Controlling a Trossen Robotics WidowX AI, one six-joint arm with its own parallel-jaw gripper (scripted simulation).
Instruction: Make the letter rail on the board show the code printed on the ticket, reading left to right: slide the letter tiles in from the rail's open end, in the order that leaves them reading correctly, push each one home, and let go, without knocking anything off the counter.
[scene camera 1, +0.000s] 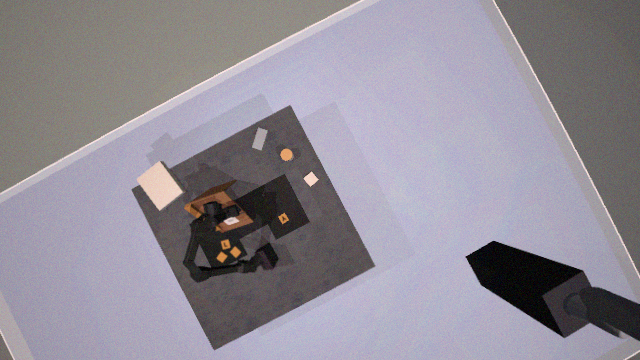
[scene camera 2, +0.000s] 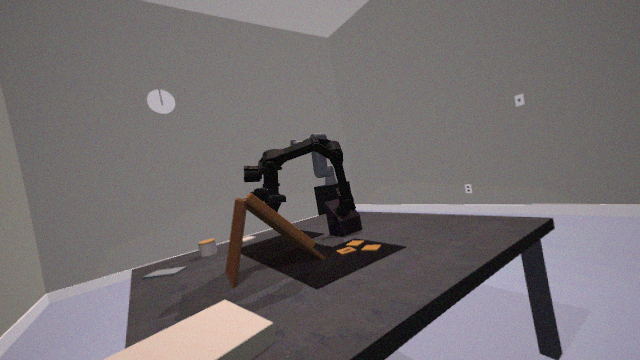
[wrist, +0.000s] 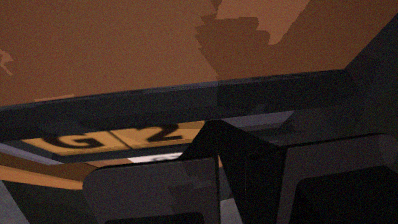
A beige block (scene camera 1: 159, 183): 173 cm from the lens. A slanted board (scene camera 1: 195, 207) is 133 cm from the lens. The marked spots on the slanted board and the beige block are 47 cm apart.
